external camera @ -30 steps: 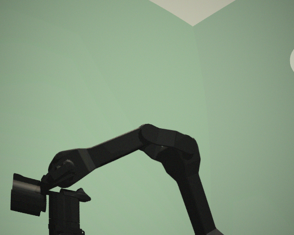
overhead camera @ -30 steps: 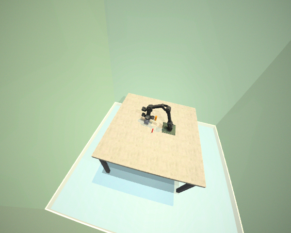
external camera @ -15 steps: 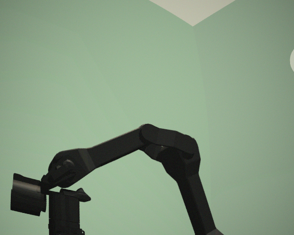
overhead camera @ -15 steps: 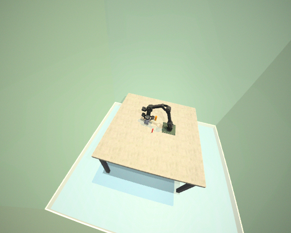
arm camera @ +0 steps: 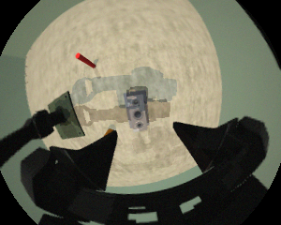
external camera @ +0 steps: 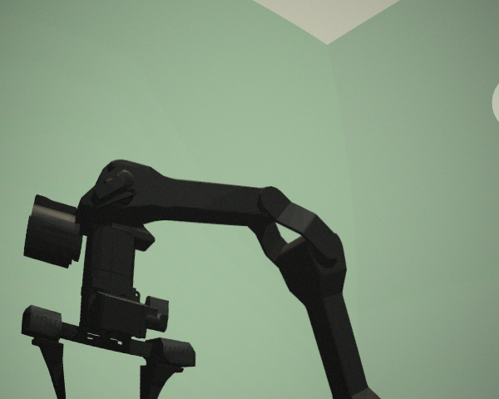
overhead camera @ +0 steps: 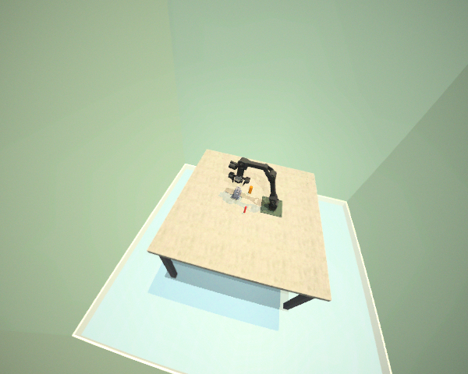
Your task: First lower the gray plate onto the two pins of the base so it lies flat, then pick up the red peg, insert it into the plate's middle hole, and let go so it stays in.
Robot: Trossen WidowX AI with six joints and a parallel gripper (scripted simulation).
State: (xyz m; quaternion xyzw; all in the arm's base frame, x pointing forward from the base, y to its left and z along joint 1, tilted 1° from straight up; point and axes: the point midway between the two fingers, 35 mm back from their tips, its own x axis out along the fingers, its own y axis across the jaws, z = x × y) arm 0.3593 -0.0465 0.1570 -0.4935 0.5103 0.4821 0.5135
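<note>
Right now my gripper tip is 12 cm past the red peg, 18 cm to the right of it and 9 cm above it. Round my gripper tip: gray plate (1 cm behind, 9 cm below); orange cylinder (12 cm behind, 6 cm to the right, 9 cm below).
</note>
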